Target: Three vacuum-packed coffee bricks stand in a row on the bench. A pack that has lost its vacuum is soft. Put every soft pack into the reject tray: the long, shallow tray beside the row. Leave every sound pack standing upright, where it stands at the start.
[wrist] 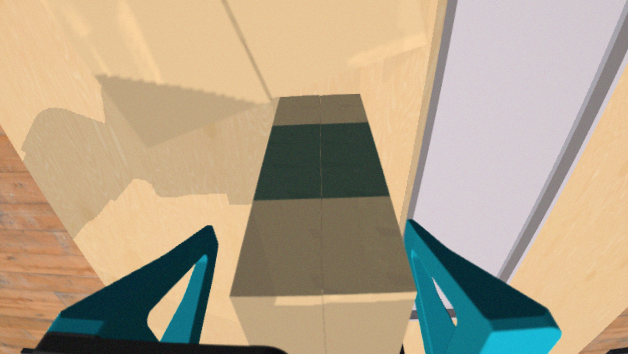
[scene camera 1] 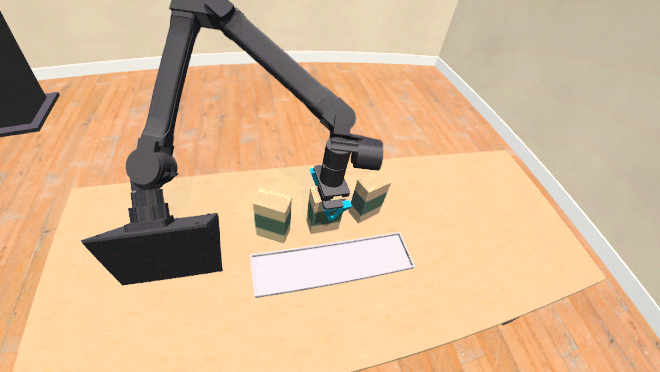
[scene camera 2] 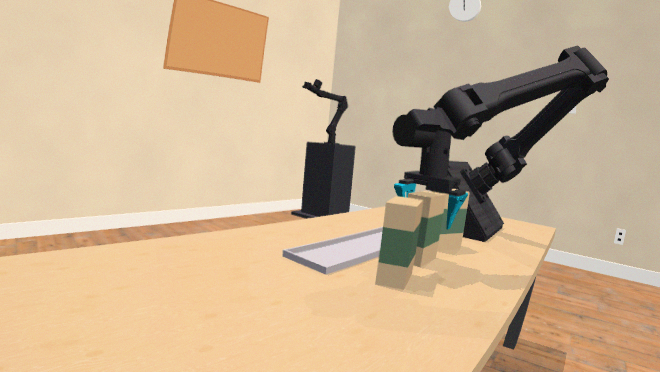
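Three tan coffee packs with green bands stand upright in a row: the left pack, the middle pack and the right pack. None shows visible softness. The long, shallow reject tray lies beside the row and holds no pack. My gripper points down and is open around the upper part of the middle pack. In the wrist view a gap shows at the left finger; the right finger is very near the pack's side. Its far finger is partly hidden in scene camera 1.
The arm's black base stands on the bench beyond the left pack. The left and right packs stand close to the gripper on either side. A second arm on a black pedestal stands in the background.
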